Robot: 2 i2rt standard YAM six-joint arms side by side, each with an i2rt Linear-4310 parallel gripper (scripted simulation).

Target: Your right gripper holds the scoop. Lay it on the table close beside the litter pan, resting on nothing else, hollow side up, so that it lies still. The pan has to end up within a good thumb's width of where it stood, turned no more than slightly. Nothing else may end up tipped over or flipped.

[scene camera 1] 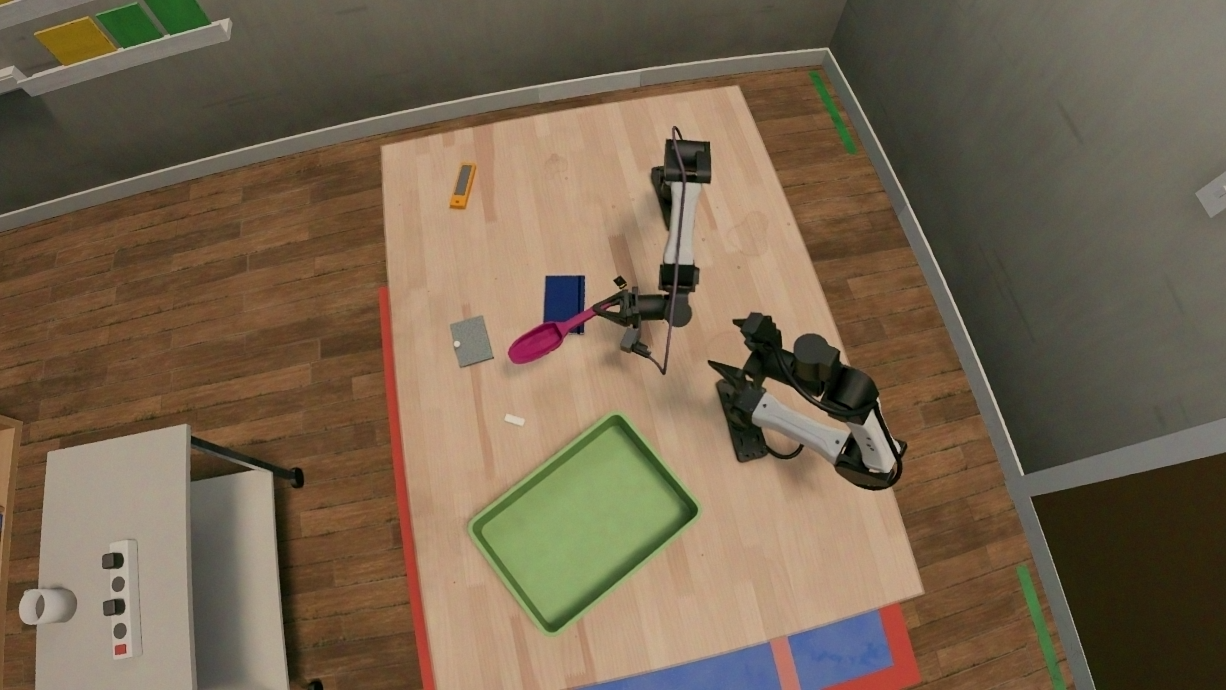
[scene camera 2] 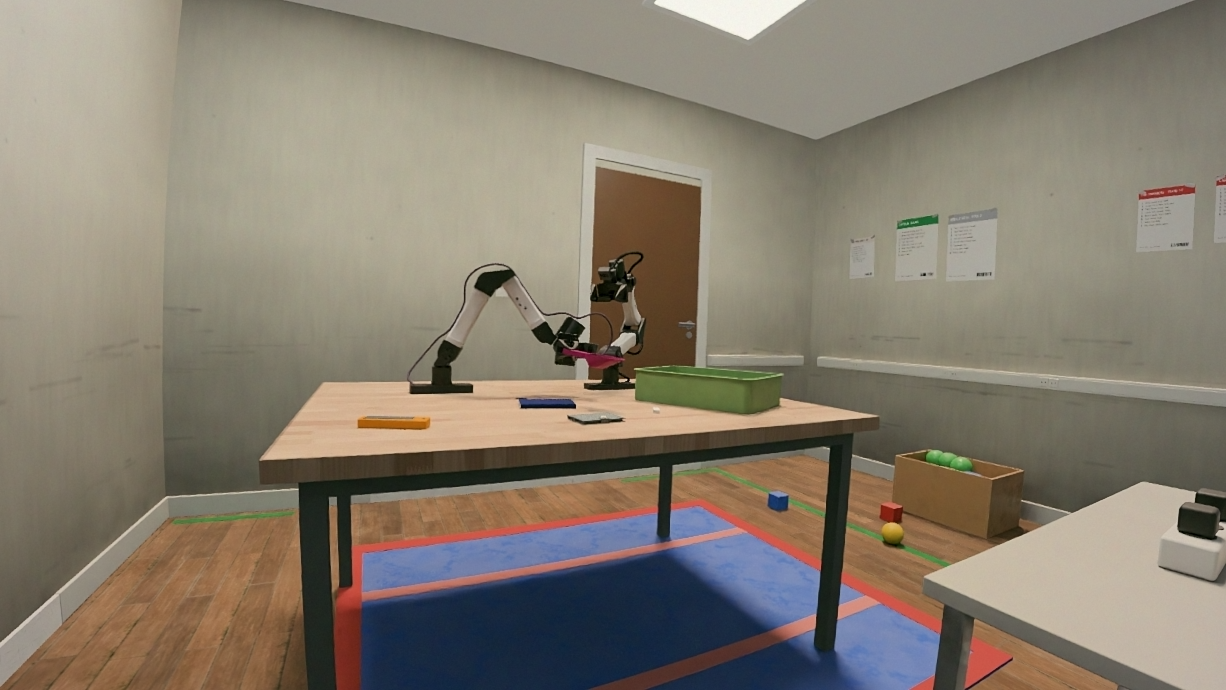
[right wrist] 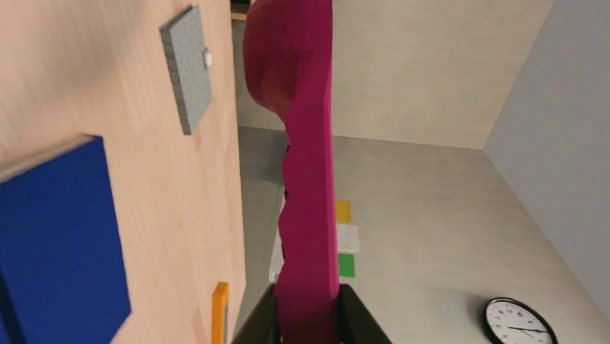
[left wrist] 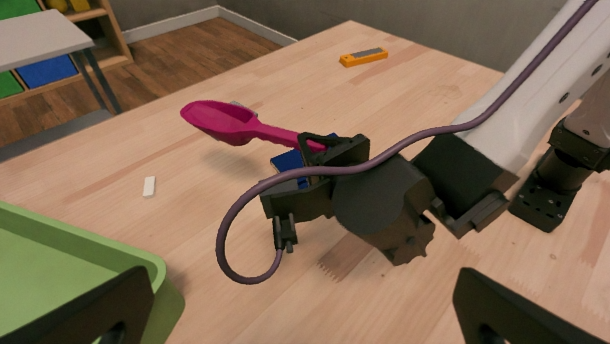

green litter pan: scene camera 1; scene camera 2; left wrist 54, 261; not seen in the right wrist view (out of frame)
same spot on green litter pan: [scene camera 2: 733, 391] = [scene camera 1: 491, 513]
